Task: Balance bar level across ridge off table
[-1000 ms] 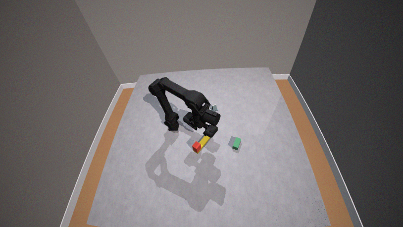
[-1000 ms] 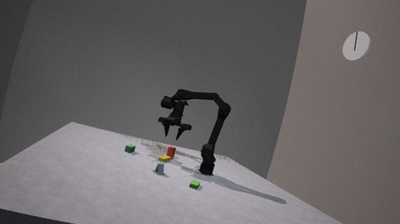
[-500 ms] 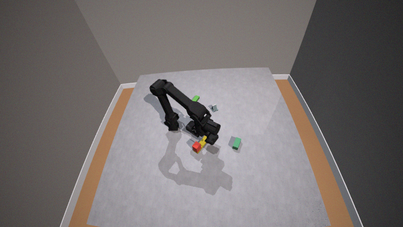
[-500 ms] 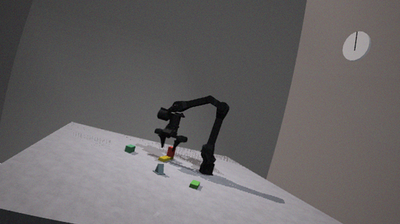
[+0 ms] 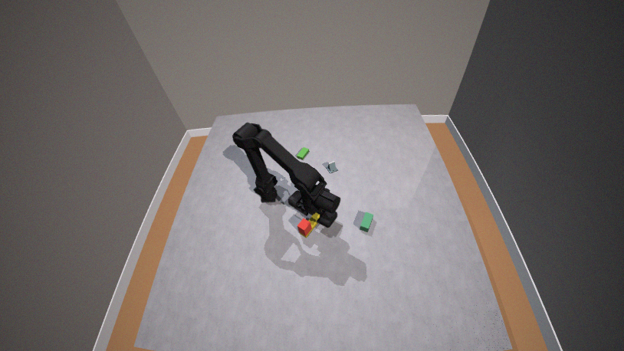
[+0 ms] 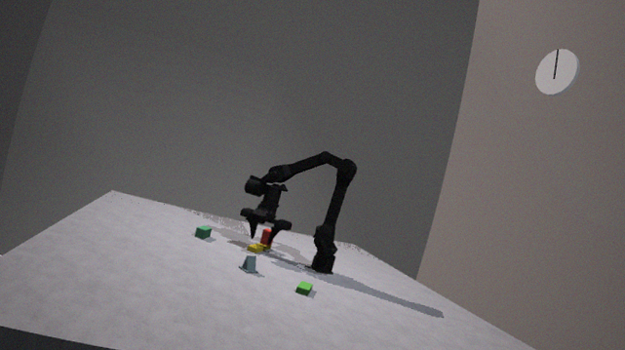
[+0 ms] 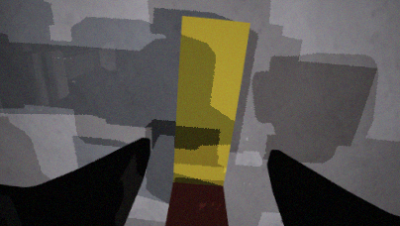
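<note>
Right now my gripper tip is 2 cm past the yellow bar and 2 cm to the left of it. From my gripper tip the other things lie so: bright green block 6 cm behind, 38 cm to the left, 2 cm below; darker green block 21 cm ahead, 2 cm to the right, 1 cm below.
</note>
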